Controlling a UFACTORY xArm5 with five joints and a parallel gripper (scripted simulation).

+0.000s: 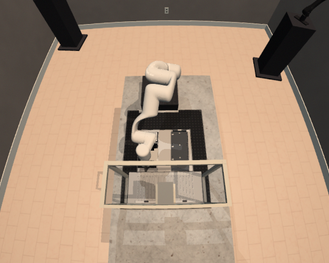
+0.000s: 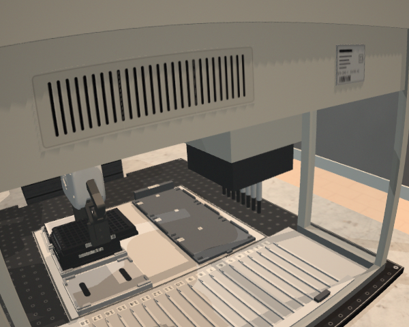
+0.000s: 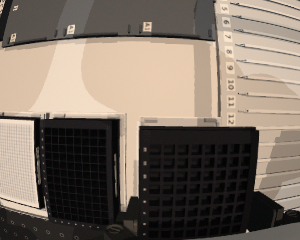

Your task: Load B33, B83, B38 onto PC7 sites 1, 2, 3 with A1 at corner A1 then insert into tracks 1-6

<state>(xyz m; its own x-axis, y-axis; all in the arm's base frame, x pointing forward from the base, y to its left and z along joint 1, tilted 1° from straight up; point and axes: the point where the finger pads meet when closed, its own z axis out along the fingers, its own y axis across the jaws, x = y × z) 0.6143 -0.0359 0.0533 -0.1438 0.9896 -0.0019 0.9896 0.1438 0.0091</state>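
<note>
The plate carrier is 15 cm behind my hand, 22 cm to the left of it and 11 cm below it. Also, from my hand: plate 1 cm below.
</note>
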